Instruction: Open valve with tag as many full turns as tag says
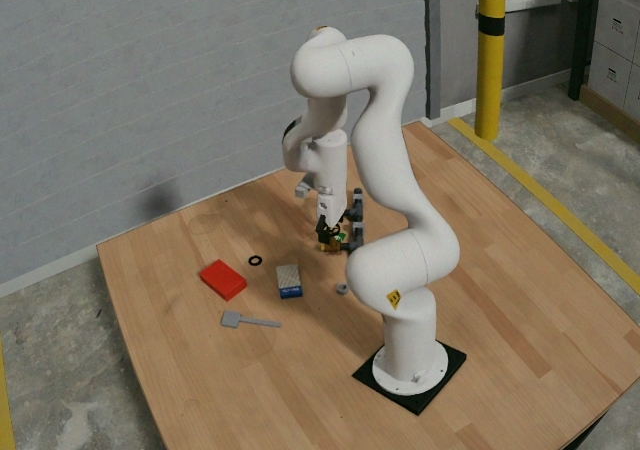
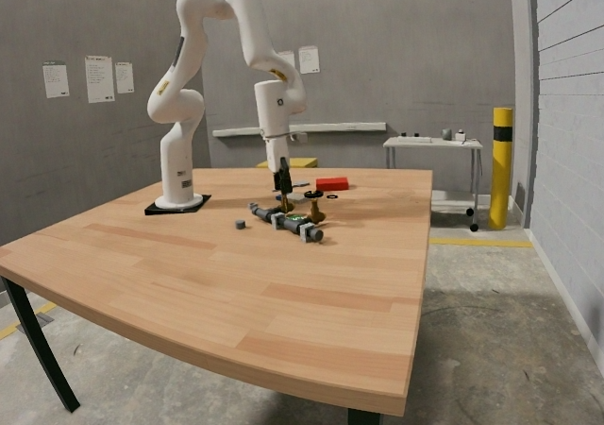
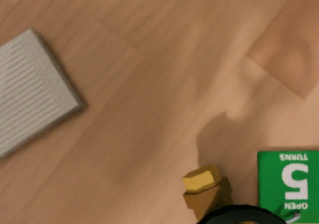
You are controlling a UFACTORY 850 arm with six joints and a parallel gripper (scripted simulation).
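My gripper is now 50 mm short of the green tag, 30 mm to the left of it and 90 mm above it. Also, from my hand: red block 330 mm to the left, 80 mm below; then grey paddle-shaped tool 160 mm behind, 300 mm to the left, 90 mm below; then blue-and-grey box 70 mm behind, 150 mm to the left, 80 mm below.
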